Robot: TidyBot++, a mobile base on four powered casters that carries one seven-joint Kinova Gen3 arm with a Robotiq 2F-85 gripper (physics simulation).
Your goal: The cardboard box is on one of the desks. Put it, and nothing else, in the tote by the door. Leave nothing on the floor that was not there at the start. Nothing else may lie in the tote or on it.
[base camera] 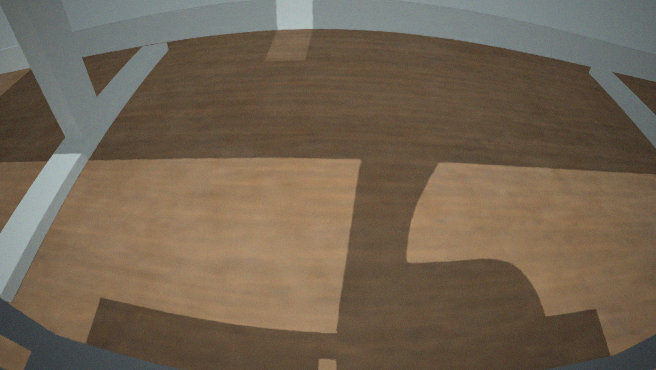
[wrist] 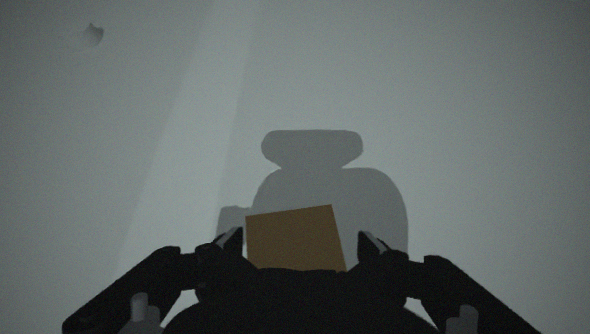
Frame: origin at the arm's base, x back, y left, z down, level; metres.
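Seen in the pictures: gripper, fingertip midpoint: [wrist: 300, 242].
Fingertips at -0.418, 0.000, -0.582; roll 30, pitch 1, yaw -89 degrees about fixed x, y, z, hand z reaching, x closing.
Pixels of each thing's middle, then the offset from my fingertips to it, as dx, dy, dz. Level surfaces: height alone.
- brown cardboard box, body centre: [wrist: 298, 282] +0.027, +0.001, +0.004
- pale desk top, its level: dz +0.029
- small pale object, body centre: [wrist: 79, 35] -0.301, +0.349, +0.017
- wooden floor, its level: dz +0.979
A brown cardboard box [wrist: 295, 239] shows at the lower middle of the wrist view, on a pale desk top [wrist: 450, 125]. Its near part is hidden behind the gripper's body. My gripper [wrist: 300, 242] is open, with one fingertip to the left of the box and the other to the right. In this view the left fingertip appears close to the box's left edge, and a wider gap shows on the right. I cannot tell how far the fingertips are above the desk top. The tote does not show in either view.
A small pale object [wrist: 93, 35] lies on the desk top at the upper left of the wrist view. In the base camera view, pale desk legs [base camera: 37, 205] [base camera: 625, 102] stand at left and right on the wooden floor [base camera: 215, 225], with a wall behind.
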